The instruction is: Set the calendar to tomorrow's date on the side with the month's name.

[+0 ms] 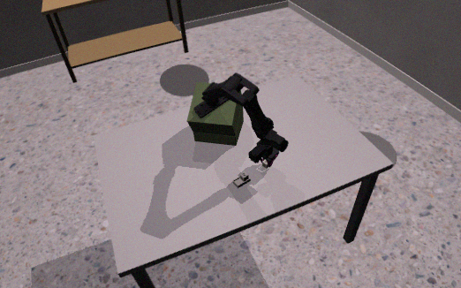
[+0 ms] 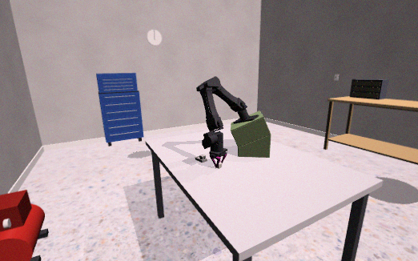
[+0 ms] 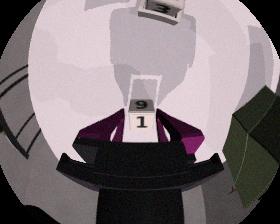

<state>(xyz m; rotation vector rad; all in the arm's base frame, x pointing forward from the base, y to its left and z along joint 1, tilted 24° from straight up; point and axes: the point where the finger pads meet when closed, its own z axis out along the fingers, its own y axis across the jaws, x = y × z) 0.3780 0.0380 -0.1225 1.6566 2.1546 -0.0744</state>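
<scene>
My gripper is now right at the white cube. The rest, counted from my hand: calendar tray: 160 mm to the right, 10 mm below, 10 mm ahead.
</scene>
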